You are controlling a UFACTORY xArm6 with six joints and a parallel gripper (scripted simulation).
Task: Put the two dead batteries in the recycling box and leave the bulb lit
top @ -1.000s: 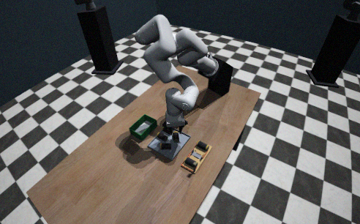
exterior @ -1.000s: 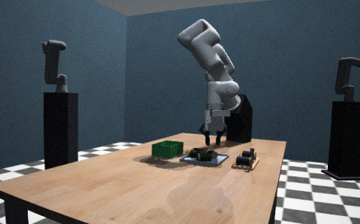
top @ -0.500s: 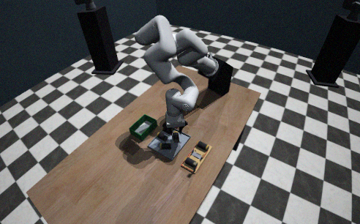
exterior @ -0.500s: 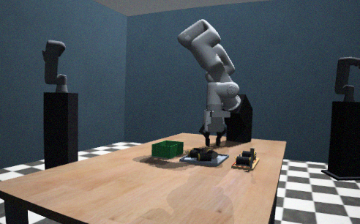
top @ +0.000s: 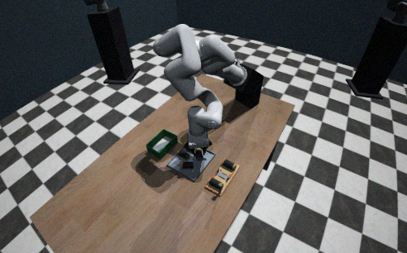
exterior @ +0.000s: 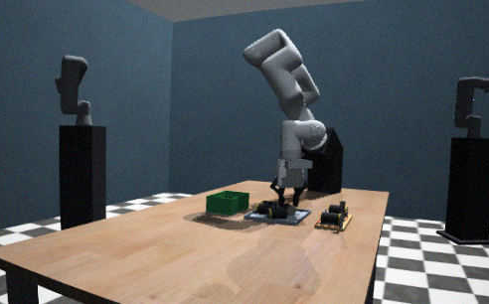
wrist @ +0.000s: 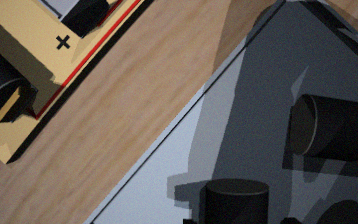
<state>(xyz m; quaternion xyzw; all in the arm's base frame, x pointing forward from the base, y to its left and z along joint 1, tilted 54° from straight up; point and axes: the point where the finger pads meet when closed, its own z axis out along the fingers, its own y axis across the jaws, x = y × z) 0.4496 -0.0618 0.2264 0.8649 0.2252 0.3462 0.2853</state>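
Right now my hand is 3 cm short of the grey tray, 4 cm to the left of it and 4 cm above it. The rest, counted from my hand: green recycling box 4 cm behind, 22 cm to the right, 3 cm below.
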